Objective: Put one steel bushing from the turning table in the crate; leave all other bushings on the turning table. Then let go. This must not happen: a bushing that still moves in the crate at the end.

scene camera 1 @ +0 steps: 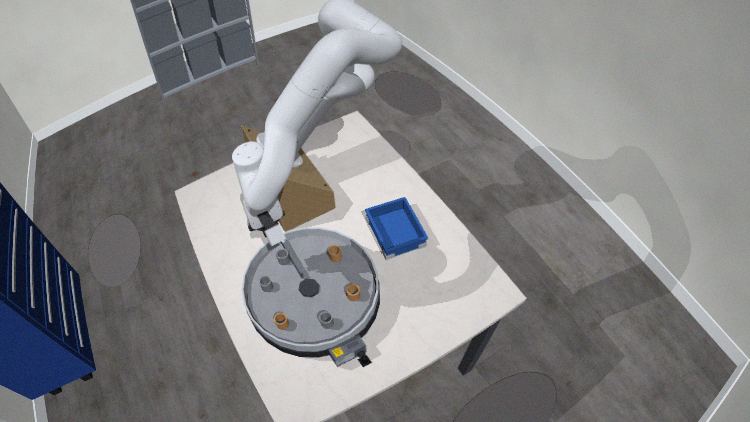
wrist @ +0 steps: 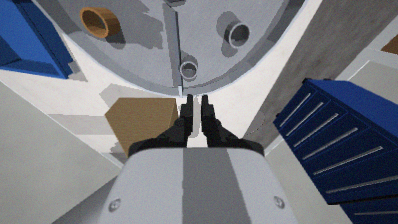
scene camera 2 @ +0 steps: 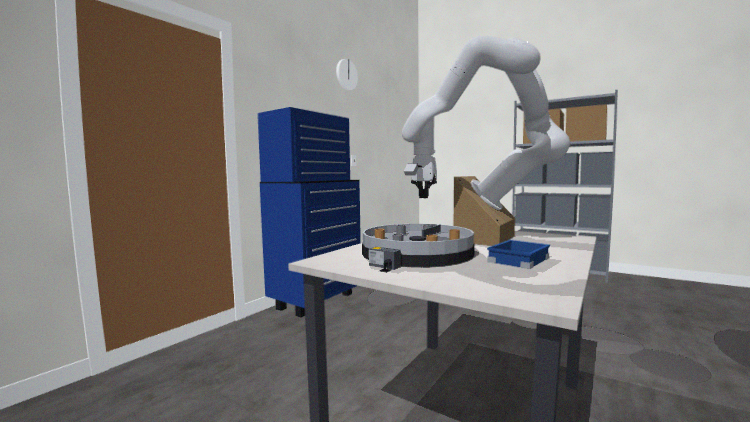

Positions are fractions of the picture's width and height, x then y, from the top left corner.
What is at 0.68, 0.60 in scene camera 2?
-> A blue crate.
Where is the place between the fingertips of my gripper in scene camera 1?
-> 0.36, 0.56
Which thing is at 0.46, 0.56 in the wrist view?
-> My gripper.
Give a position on a grey turning table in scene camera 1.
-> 0.43, 0.68
